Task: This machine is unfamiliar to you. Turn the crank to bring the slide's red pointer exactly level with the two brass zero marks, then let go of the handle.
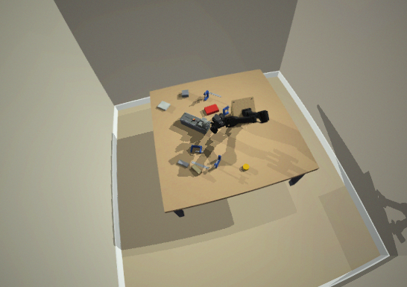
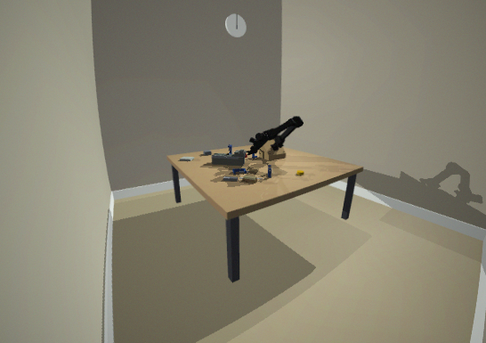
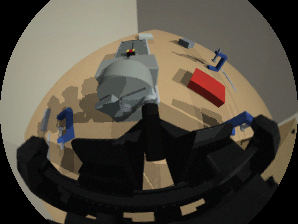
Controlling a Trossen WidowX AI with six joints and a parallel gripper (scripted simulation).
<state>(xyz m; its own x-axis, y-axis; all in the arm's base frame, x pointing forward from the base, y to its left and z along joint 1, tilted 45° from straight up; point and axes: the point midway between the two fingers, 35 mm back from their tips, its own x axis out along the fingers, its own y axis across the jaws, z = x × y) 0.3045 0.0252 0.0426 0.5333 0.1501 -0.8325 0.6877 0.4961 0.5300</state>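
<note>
My gripper tip is 140 mm short of the red pointer and 90 mm to the left of it. Round my gripper tip: tan block (340 mm to the left, 220 mm ahead, 60 mm below); dark crank handle (20 mm above, 10 mm to the left, 10 mm behind); yellow disc (430 mm to the left, 160 mm behind, 70 mm below).
</note>
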